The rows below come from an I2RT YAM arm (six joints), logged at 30 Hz.
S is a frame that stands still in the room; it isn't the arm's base.
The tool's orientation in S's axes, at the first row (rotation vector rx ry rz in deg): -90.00, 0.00, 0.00
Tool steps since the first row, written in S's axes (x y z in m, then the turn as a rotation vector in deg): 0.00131, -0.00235, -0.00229, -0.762, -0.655, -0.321; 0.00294, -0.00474, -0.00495, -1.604, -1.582, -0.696; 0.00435, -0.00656, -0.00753, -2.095, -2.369, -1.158; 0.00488, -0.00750, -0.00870, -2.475, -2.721, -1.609; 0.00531, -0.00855, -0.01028, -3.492, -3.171, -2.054; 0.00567, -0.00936, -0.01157, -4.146, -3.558, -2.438; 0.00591, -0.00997, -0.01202, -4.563, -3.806, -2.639; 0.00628, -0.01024, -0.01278, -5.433, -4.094, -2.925; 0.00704, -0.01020, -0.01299, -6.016, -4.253, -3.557; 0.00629, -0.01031, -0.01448, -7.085, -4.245, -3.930; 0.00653, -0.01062, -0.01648, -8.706, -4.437, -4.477; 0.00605, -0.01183, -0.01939, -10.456, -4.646, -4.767
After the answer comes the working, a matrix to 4 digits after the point.
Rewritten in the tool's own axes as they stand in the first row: 0.00131, 0.00229, -0.00235, -0.762, 0.321, -0.655; 0.00294, 0.00495, -0.00474, -1.604, 0.696, -1.582; 0.00435, 0.00753, -0.00656, -2.095, 1.158, -2.369; 0.00488, 0.00870, -0.00750, -2.475, 1.609, -2.721; 0.00531, 0.01028, -0.00855, -3.492, 2.054, -3.171; 0.00567, 0.01157, -0.00936, -4.146, 2.438, -3.558; 0.00591, 0.01202, -0.00997, -4.563, 2.639, -3.806; 0.00628, 0.01278, -0.01024, -5.433, 2.925, -4.094; 0.00704, 0.01299, -0.01020, -6.016, 3.557, -4.253; 0.00629, 0.01448, -0.01031, -7.085, 3.930, -4.245; 0.00653, 0.01648, -0.01062, -8.706, 4.477, -4.437; 0.00605, 0.01939, -0.01183, -10.456, 4.767, -4.646
The tool's axes in the first row as the columns of a matrix, in S's axes (rounded; the answer above uses it unrounded):
1.0000, 0.0000, 0.0000
0.0000, 0.0000, 1.0000
0.0000, -1.0000, 0.0000

